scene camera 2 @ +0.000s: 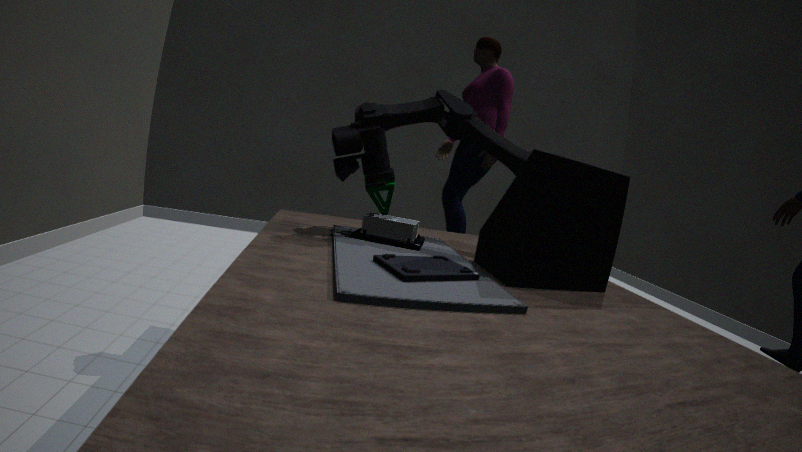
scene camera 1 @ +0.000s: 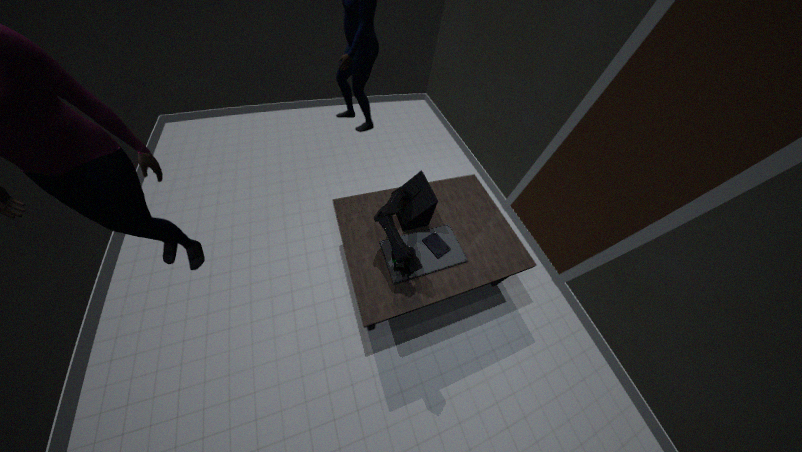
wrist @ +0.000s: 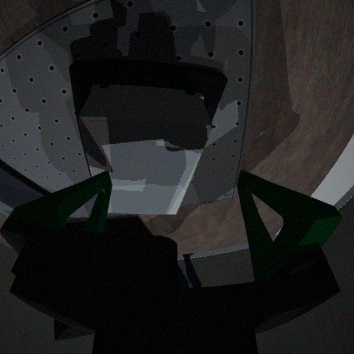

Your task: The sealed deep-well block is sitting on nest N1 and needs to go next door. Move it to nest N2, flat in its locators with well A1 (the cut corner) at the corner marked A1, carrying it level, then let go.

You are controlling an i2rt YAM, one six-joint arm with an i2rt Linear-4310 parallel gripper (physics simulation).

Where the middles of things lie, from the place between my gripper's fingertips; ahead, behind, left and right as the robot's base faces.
The deep-well block [scene camera 2: 391,227] lies 10 mm behind my hand, 30 mm to the left of it and 30 mm below it.
